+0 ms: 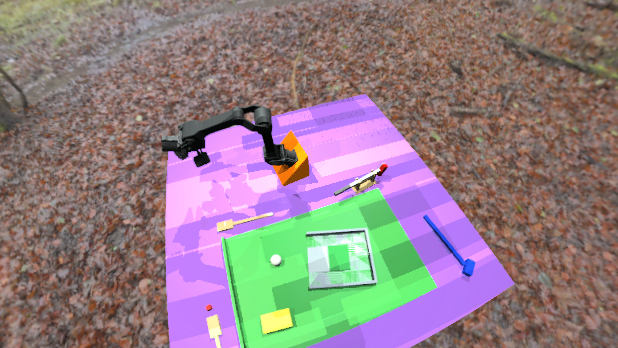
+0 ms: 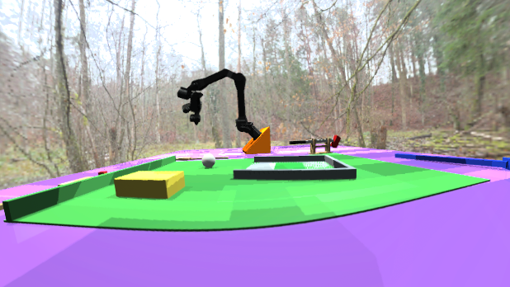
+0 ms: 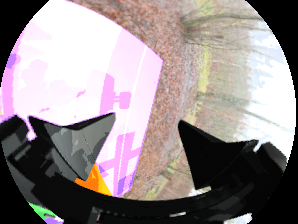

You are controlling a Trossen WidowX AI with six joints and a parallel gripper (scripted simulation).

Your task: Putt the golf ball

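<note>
The white golf ball lies 53 cm ahead of my gripper tip, 21 cm to the left of it and 20 cm below it. The rest, counted from my gripper tip: green wall (61 cm ahead, 20 cm below, 2 cm to the left); then red putter (67 cm to the left, 31 cm ahead, 16 cm below); then wooden stand (69 cm to the left, 32 cm ahead, 19 cm below).
</note>
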